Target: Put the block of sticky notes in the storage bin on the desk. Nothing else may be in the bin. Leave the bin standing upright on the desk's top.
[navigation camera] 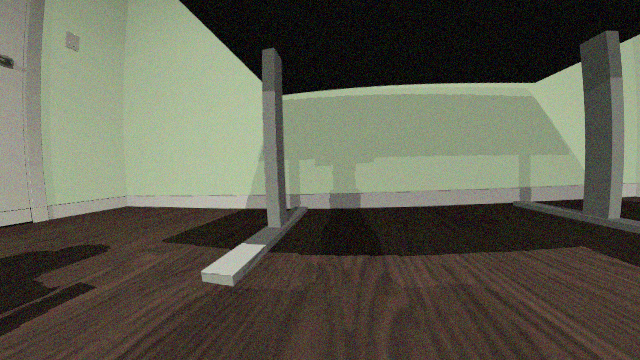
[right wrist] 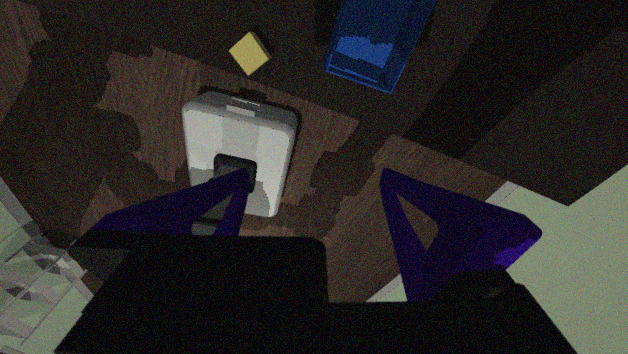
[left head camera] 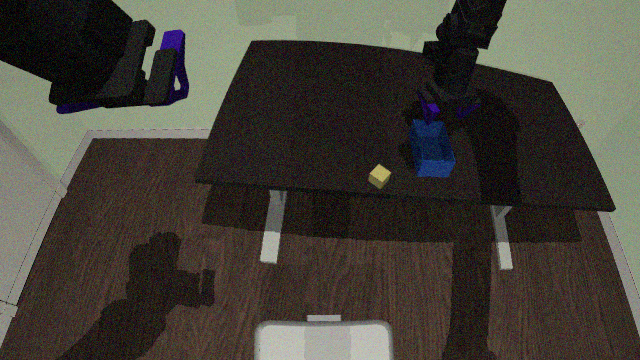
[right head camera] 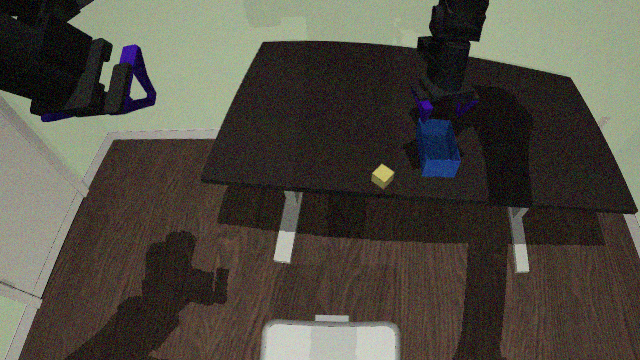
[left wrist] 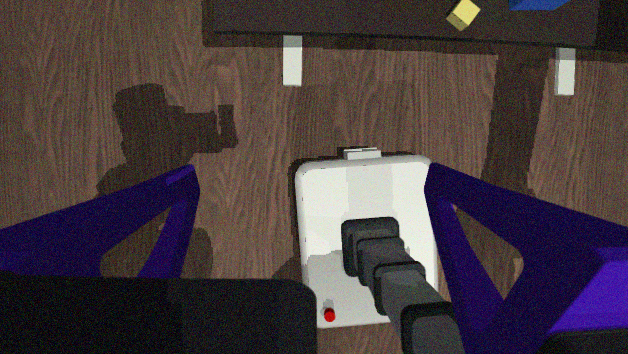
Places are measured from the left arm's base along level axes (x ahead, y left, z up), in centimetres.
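Where they show: left gripper, fingertip midpoint: [left head camera: 149,94] [right head camera: 125,102] [left wrist: 311,176]; right gripper, fingertip midpoint: [right wrist: 314,175] [left head camera: 442,120] [right head camera: 440,118].
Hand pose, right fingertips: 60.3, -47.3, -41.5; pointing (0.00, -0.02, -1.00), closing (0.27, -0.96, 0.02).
Each offset is from my right fingertips to the top centre of the thing, as dx, dy, dz. "*": to the spot under its first point. Level surfaces: height alone.
The yellow block of sticky notes {+2.8, +10.8, -24.1} [left head camera: 379,176] [right head camera: 382,176] [left wrist: 465,14] [right wrist: 249,53] rests on the desk {dz -27.5} [left head camera: 300,110] [right head camera: 310,110] [left wrist: 350,20], near its front edge and left of the bin. The blue storage bin {+12.0, -6.3, -20.0} [left head camera: 435,168] [right head camera: 440,169] [left wrist: 537,4] [right wrist: 365,50] stands upright on the desk; no object shows in it. My right gripper [left head camera: 445,117] [right head camera: 442,116] [right wrist: 314,175] is open and empty, above the bin's far end in the head views. My left gripper [left head camera: 122,101] [right head camera: 100,112] [left wrist: 311,176] is open and empty, off the desk's left side.
My white base [left head camera: 280,345] [right head camera: 285,345] [left wrist: 370,185] [right wrist: 200,125] is in front of the desk. A grey desk leg {* +35.7, +45.4, -68.8} [navigation camera: 274,150] stands at the left in the navigation view, and another leg {* +29.3, -74.6, -66.6} [navigation camera: 597,135] stands at the right. A green wall [navigation camera: 190,125] is behind the desk.
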